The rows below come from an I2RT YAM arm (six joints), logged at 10 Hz.
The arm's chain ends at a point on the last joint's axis. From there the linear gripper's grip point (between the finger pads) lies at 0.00 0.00 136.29 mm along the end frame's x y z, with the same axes.
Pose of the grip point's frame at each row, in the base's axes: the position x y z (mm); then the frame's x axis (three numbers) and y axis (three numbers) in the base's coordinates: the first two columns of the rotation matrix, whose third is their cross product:
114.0 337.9 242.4 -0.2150 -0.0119 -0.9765 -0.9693 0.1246 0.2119
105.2 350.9 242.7 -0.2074 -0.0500 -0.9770 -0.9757 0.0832 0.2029
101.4 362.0 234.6 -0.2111 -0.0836 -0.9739 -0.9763 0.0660 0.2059
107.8 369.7 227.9 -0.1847 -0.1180 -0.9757 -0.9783 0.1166 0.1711
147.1 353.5 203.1 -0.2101 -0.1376 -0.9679 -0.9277 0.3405 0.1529
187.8 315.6 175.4 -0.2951 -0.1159 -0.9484 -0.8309 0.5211 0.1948
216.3 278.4 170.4 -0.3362 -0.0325 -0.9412 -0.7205 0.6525 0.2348
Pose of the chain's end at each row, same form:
97.8 202.7 247.6 -0.2150 -0.0119 -0.9765 -0.9693 0.1246 0.2119
95.5 215.2 251.7 -0.2074 -0.0500 -0.9770 -0.9757 0.0832 0.2029
95.0 226.5 247.6 -0.2111 -0.0836 -0.9739 -0.9763 0.0660 0.2059
95.0 235.3 246.6 -0.1847 -0.1180 -0.9757 -0.9783 0.1166 0.1711
105.1 226.7 230.2 -0.2101 -0.1376 -0.9679 -0.9277 0.3405 0.1529
123.5 200.4 209.5 -0.2951 -0.1159 -0.9484 -0.8309 0.5211 0.1948
133.6 175.2 203.5 -0.3362 -0.0325 -0.9412 -0.7205 0.6525 0.2348

